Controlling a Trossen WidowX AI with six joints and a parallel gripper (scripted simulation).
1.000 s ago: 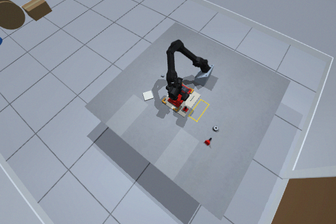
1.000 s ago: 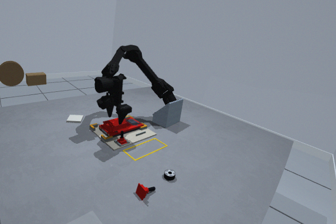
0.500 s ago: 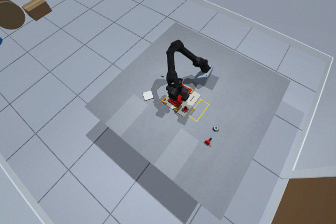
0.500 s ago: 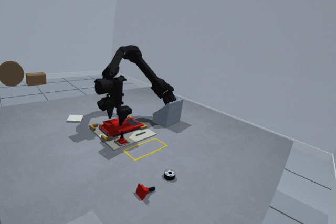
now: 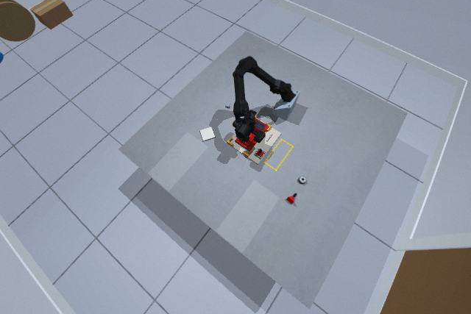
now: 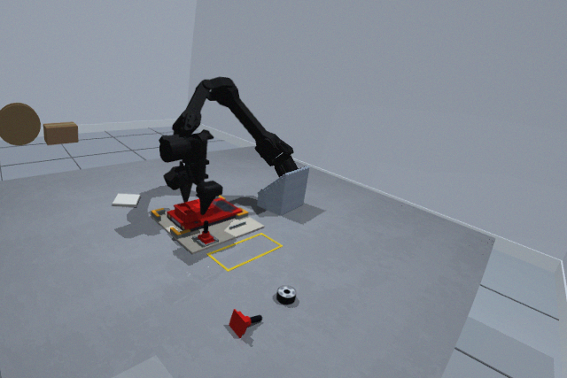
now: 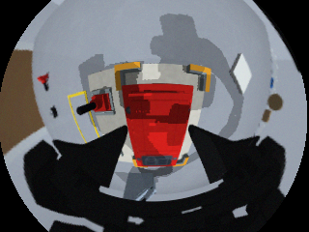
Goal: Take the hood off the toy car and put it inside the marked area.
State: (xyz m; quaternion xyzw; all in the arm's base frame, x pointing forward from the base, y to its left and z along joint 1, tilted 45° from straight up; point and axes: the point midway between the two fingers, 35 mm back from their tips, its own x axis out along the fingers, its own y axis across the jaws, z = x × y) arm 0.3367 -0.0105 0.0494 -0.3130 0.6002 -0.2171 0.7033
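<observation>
Now: the red hood right at my gripper tip. From my gripper tip the other things lie so: white square tile (13 cm ahead, 21 cm to the right, 4 cm below); wheel (1 cm behind, 39 cm to the left, 4 cm below).
</observation>
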